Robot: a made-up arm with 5 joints.
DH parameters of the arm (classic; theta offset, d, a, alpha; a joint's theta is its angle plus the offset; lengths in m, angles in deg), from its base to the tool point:
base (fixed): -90 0.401 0.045 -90
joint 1: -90 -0.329 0.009 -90
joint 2: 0 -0.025 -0.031 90
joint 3: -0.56 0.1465 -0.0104 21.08
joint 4: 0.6 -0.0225 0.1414 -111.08
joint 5: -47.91 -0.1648 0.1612 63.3
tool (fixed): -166.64 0.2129 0 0
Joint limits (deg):
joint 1: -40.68..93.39
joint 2: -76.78..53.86
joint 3: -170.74..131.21
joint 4: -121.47..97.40
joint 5: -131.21..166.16
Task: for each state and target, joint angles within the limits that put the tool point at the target. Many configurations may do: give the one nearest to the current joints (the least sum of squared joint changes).
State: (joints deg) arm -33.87 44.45 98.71 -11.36 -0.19
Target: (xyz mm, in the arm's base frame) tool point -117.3 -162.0 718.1
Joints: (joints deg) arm -9.32 47.04 102.60 -16.44 17.42
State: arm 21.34 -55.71 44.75 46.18 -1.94
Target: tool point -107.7 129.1 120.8
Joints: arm 35.13 -55.36 44.14 50.63 2.66
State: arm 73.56 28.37 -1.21 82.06 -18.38
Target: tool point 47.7 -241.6 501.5
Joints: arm 52.44 38.93 5.60 90.36 12.91
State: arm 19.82 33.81 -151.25 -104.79 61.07
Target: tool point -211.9 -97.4 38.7
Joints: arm 40.96 10.30 -136.67 -88.04 81.67
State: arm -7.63 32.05 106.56 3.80 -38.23
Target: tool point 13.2 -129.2 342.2
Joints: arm -26.18 -16.32 123.59 -8.07 -13.05
